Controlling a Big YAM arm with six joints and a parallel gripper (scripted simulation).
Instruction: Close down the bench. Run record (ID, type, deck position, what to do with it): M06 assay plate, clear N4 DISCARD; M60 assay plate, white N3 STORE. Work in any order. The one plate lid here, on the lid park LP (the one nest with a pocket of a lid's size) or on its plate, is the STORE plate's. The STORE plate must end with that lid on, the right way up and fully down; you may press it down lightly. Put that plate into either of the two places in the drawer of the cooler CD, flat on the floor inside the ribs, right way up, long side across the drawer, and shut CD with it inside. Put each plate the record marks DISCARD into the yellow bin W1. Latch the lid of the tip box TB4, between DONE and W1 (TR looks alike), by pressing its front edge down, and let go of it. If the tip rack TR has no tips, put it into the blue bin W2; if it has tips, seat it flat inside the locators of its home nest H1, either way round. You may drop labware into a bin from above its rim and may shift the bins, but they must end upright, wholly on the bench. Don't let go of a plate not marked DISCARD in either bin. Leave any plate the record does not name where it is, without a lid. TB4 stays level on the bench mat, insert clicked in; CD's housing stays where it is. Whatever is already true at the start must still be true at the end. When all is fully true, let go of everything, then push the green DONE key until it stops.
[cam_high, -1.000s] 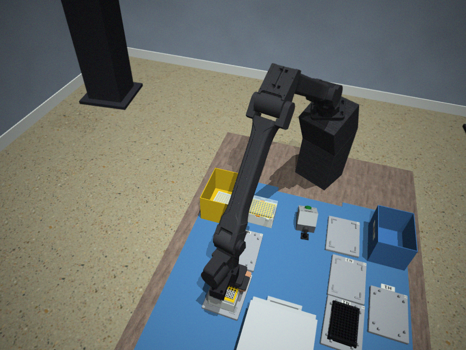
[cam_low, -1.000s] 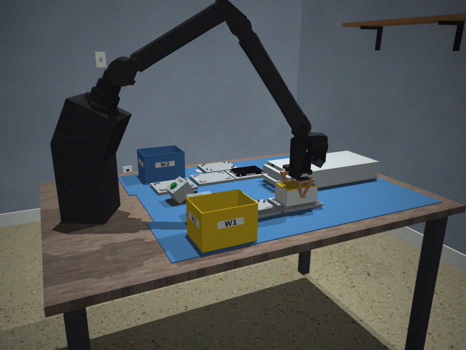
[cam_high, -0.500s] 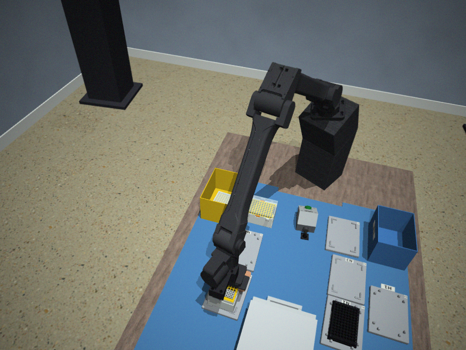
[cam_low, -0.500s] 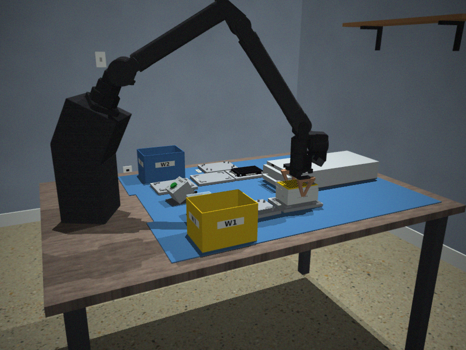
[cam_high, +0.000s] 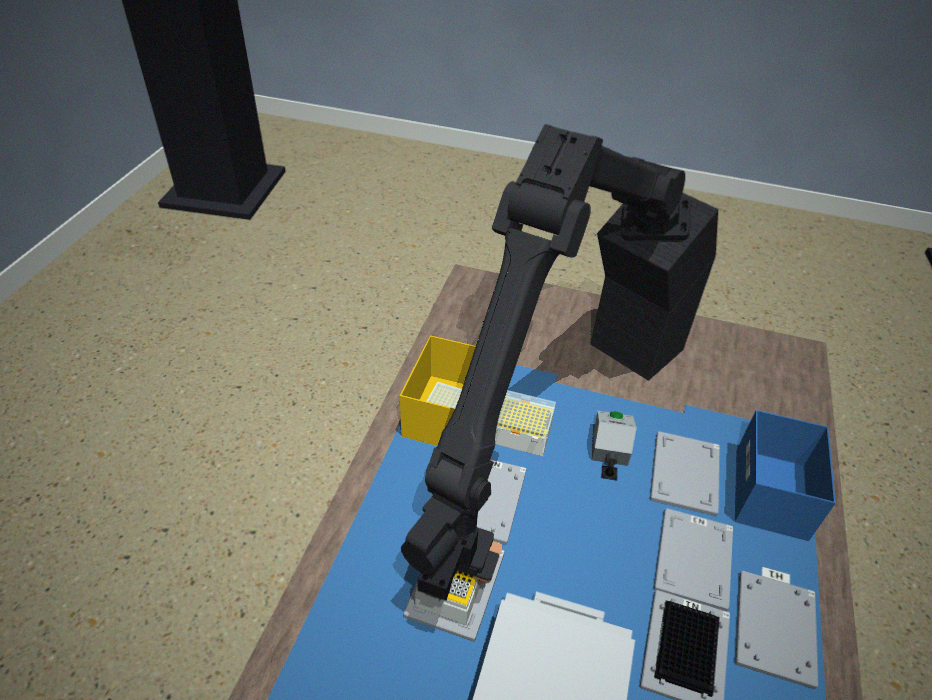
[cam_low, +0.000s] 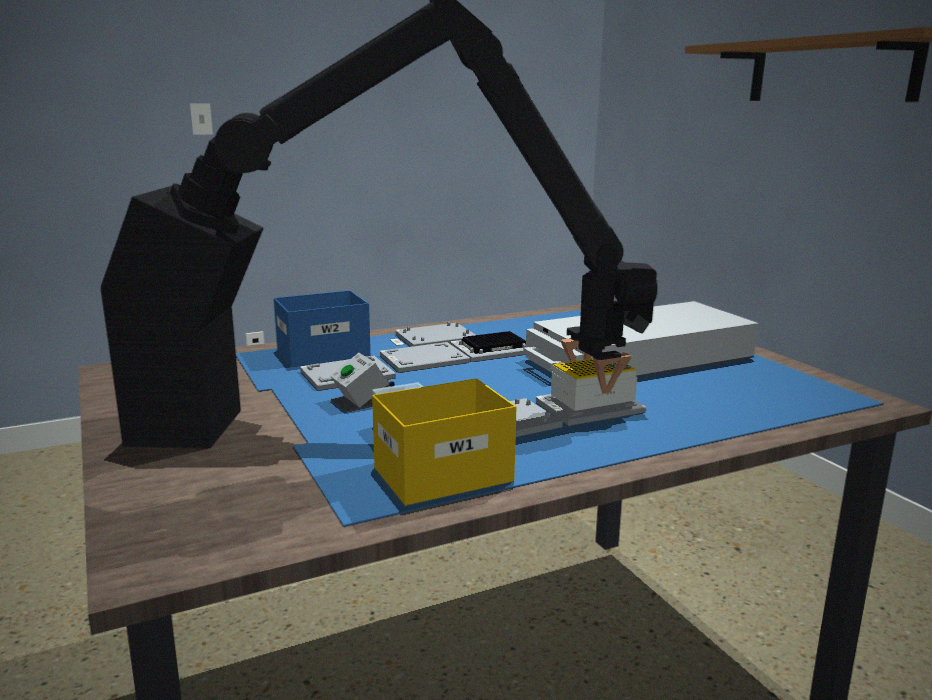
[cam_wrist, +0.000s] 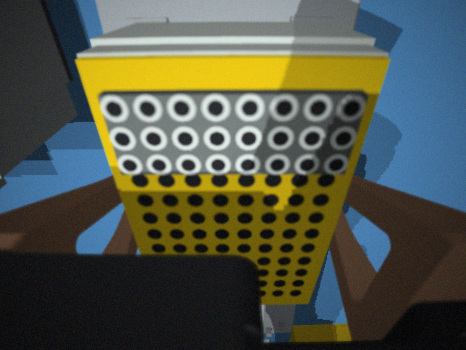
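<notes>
My hand is 5 cm above the nest N2. Also, from my hand: tip rack TR (1 cm behind, 1 cm above); then nest N4 (18 cm behind, 2 cm to the left, 5 cm below); then clear plate lid (12 cm ahead, 18 cm to the left, 2 cm below).
</notes>
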